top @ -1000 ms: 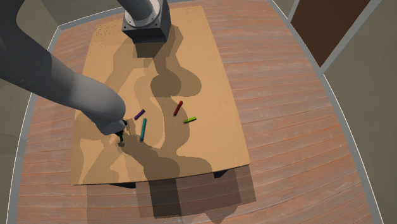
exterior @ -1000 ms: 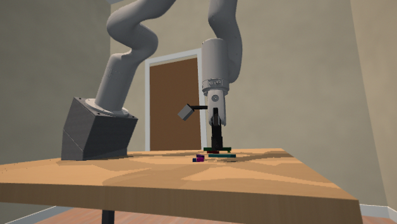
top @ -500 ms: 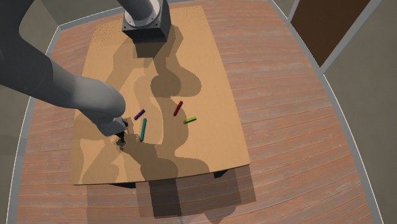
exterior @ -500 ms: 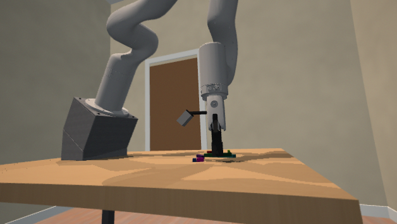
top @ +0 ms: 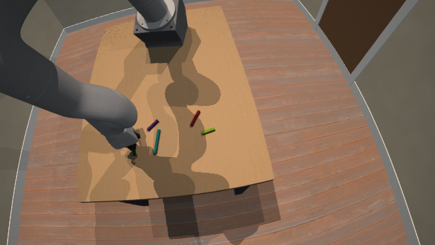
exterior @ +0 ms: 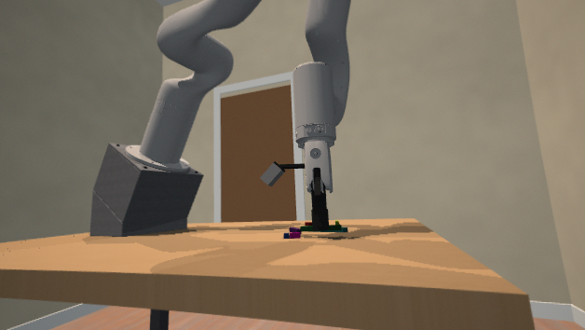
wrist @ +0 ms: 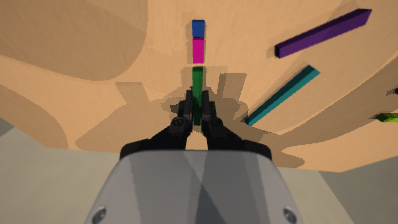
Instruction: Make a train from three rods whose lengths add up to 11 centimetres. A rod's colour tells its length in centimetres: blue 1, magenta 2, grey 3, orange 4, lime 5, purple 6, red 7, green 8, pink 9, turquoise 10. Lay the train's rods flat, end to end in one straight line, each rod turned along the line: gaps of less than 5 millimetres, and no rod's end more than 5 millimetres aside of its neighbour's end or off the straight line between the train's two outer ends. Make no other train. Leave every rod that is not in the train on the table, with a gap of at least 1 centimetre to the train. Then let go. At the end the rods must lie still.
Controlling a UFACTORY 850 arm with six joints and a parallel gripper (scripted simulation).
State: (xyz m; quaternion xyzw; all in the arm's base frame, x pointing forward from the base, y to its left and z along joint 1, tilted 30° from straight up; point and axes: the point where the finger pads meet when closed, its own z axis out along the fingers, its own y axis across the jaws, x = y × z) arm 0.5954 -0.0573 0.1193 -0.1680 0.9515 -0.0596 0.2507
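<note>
The green rod lies 2 cm below my hand. From my hand the other things lie so: turquoise rod 3 cm behind, 10 cm to the left, 3 cm below; then small blue rod 7 cm behind, 2 cm to the right, 3 cm below; then magenta rod 5 cm behind, 2 cm to the right, 3 cm below.
</note>
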